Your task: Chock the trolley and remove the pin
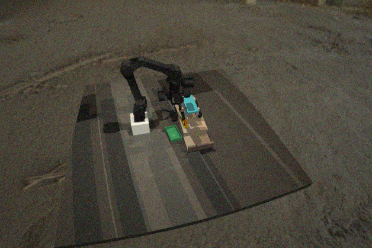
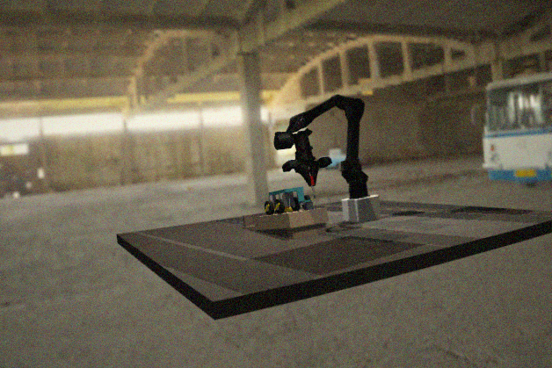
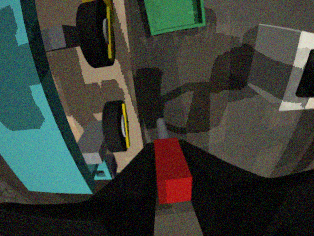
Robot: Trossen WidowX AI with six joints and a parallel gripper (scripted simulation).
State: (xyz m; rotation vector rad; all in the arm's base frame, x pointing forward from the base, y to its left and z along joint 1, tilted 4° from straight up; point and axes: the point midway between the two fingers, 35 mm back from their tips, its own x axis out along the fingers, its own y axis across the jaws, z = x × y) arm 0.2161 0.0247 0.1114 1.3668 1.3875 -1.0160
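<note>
Now: gripper tip 20 mm past the green tray, 120 mm to the left of it and 170 mm above it. The rest, counted from my gripper tip: red-headed stop pin (right at my gripper tip); yellow chock (50 mm ahead, 110 mm to the right, 80 mm below); teal trolley (100 mm ahead, 20 mm to the right, 50 mm below).
</note>
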